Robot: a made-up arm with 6 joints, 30 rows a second.
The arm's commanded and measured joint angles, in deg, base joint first. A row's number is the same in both.
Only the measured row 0 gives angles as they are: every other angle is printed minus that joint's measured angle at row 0.
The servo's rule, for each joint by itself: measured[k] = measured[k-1] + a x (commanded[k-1-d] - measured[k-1]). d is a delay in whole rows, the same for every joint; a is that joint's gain. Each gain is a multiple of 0.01, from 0.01 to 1. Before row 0 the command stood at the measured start. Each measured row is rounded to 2 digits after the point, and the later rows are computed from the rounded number. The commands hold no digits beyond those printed.
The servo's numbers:
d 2
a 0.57 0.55 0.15 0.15 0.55 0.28
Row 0, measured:
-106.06 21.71 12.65 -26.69 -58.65 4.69
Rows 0 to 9, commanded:
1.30 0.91 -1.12 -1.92 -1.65 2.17
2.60 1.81 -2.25 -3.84 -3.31 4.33
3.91 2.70 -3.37 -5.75 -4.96 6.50
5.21 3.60 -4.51 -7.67 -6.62 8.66
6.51 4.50 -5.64 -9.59 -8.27 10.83
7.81 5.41 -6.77 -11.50 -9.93 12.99
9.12 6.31 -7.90 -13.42 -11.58 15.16
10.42 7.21 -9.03 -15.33 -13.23 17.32
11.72 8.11 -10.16 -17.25 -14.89 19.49
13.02 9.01 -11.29 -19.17 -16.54 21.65
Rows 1 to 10, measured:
0.00 0.00 0.00 0.00 0.00 0.00
0.00 0.00 0.00 0.00 0.00 0.00
0.74 0.50 -0.17 -0.29 -0.91 0.61
1.80 1.22 -0.48 -0.82 -2.23 1.65
3.00 2.03 -0.91 -1.56 -3.73 3.01
4.26 2.89 -1.45 -2.48 -5.32 4.59
5.54 3.78 -2.08 -3.55 -6.94 6.34
6.83 4.68 -2.78 -4.74 -8.58 8.20
8.14 5.58 -3.55 -6.04 -10.23 10.15
9.44 6.48 -4.37 -7.43 -11.88 12.16

